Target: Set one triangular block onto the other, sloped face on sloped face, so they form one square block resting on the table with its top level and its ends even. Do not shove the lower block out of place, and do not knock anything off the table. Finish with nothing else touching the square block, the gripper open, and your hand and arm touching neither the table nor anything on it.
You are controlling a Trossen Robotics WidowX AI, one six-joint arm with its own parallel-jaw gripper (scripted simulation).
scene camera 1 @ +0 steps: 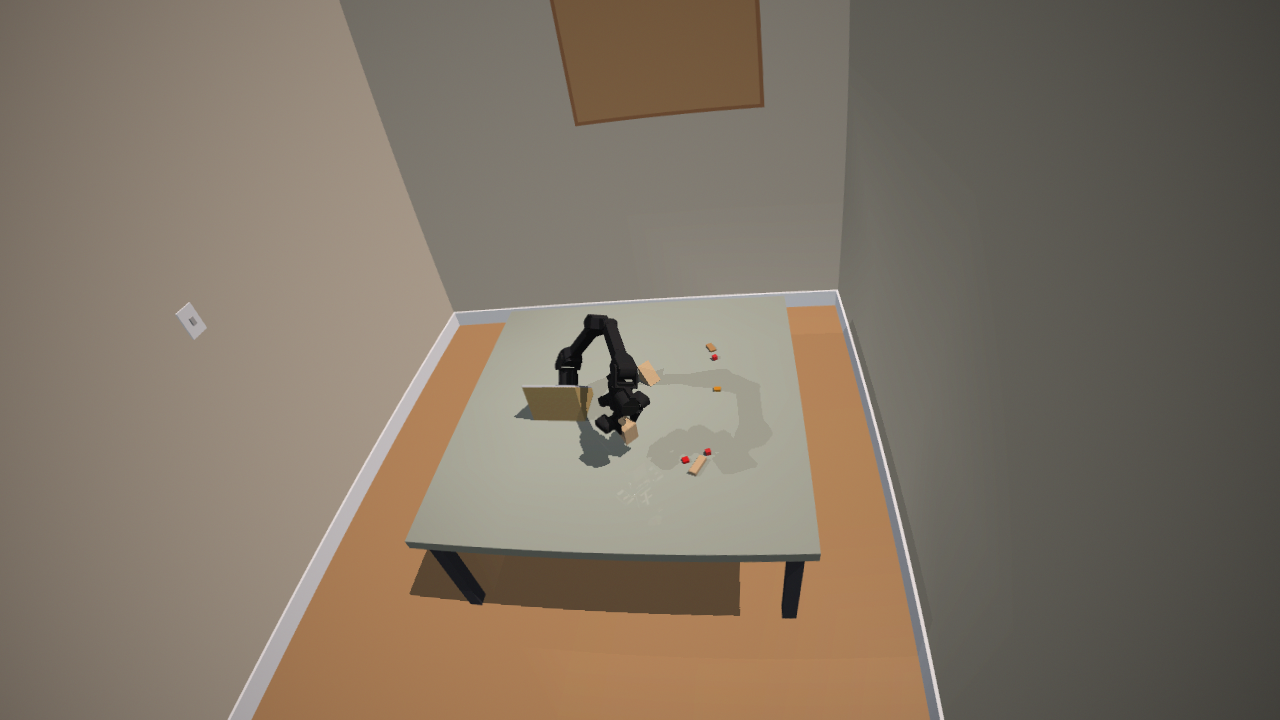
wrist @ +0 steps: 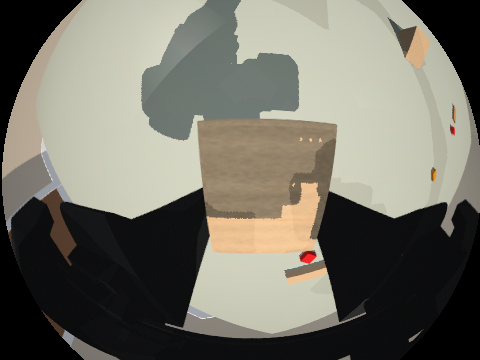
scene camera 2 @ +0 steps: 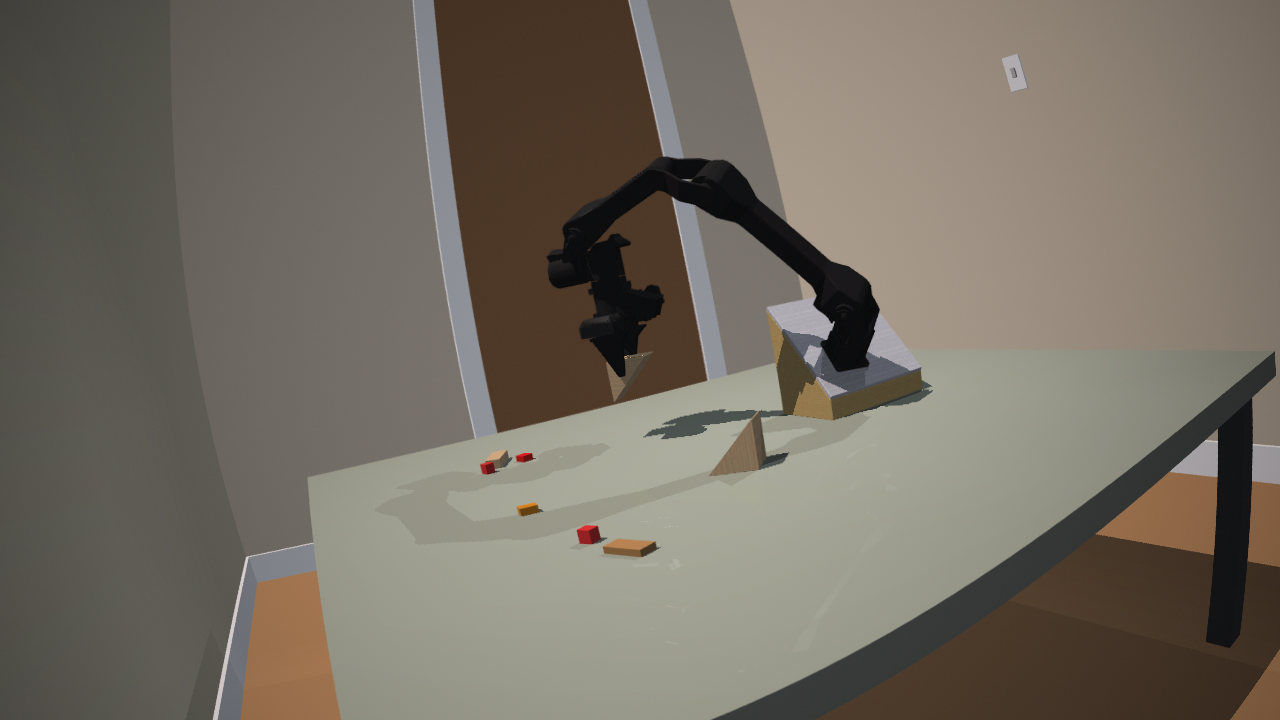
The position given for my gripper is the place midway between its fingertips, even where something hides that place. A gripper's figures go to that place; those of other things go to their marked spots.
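Scene:
Flat tan slab point(scene camera 2: 637, 548): 79 cm from the lens. My gripper point(scene camera 2: 627, 373): 138 cm from the lens. The flat tan slab is thus nearer to the lens than my gripper.

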